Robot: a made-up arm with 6 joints. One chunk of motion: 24 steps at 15 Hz.
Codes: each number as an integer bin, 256 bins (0 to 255) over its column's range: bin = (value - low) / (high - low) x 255, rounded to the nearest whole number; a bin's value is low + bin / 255 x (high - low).
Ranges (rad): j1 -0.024..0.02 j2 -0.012..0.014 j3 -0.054..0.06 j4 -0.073..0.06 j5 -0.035..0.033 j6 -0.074..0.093
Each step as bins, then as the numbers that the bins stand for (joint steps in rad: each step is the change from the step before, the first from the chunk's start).
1 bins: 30 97 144 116 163 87
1 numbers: -0.01882 -0.00211 0.01038 -0.01250 0.00847 -0.01702
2 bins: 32 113 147 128 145 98
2 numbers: -0.01848 -0.00048 0.01172 -0.00624 0.00367 -0.00982
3 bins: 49 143 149 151 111 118
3 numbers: -0.01555 0.00258 0.01261 0.00576 -0.00540 0.00328
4 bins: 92 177 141 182 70 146
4 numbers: -0.00813 0.00605 0.00904 0.02193 -0.01633 0.02162
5 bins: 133 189 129 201 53 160
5 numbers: -0.00105 0.00727 0.00367 0.03184 -0.02087 0.03078
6 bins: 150 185 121 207 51 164
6 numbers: 0.00188 0.00686 0.00009 0.03496 -0.02140 0.03340
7 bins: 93 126 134 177 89 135
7 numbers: -0.00795 0.00085 0.00591 0.01932 -0.01127 0.01441
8 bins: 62 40 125 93 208 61
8 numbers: -0.01330 -0.00792 0.00188 -0.02449 0.02047 -0.03405
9 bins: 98 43 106 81 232 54
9 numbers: -0.00709 -0.00762 -0.00661 -0.03075 0.02687 -0.03864
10 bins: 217 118 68 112 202 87
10 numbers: 0.01344 0.00003 -0.02360 -0.01458 0.01887 -0.01702
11 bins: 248 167 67 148 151 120
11 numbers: 0.01879 0.00503 -0.02405 0.00419 0.00527 0.00459
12 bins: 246 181 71 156 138 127
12 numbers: 0.01845 0.00645 -0.02226 0.00836 0.00180 0.00917
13 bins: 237 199 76 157 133 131
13 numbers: 0.01689 0.00829 -0.02002 0.00889 0.00047 0.01179
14 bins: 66 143 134 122 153 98
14 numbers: -0.01261 0.00258 0.00591 -0.00937 0.00580 -0.00982
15 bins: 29 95 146 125 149 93
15 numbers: -0.01900 -0.00231 0.01127 -0.00780 0.00473 -0.01309
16 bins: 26 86 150 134 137 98
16 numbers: -0.01951 -0.00323 0.01306 -0.00311 0.00153 -0.00982
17 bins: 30 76 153 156 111 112
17 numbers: -0.01882 -0.00425 0.01440 0.00836 -0.00540 -0.00065
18 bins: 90 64 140 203 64 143
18 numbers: -0.00847 -0.00547 0.00859 0.03288 -0.01793 0.01965
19 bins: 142 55 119 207 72 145
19 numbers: 0.00050 -0.00639 -0.00080 0.03496 -0.01580 0.02096
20 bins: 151 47 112 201 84 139
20 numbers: 0.00205 -0.00721 -0.00393 0.03184 -0.01260 0.01703
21 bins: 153 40 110 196 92 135
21 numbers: 0.00240 -0.00792 -0.00482 0.02923 -0.01047 0.01441
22 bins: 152 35 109 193 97 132
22 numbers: 0.00223 -0.00843 -0.00527 0.02766 -0.00913 0.01245
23 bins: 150 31 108 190 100 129
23 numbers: 0.00188 -0.00884 -0.00572 0.02610 -0.00833 0.01048
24 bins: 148 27 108 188 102 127
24 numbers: 0.00154 -0.00925 -0.00572 0.02505 -0.00780 0.00917
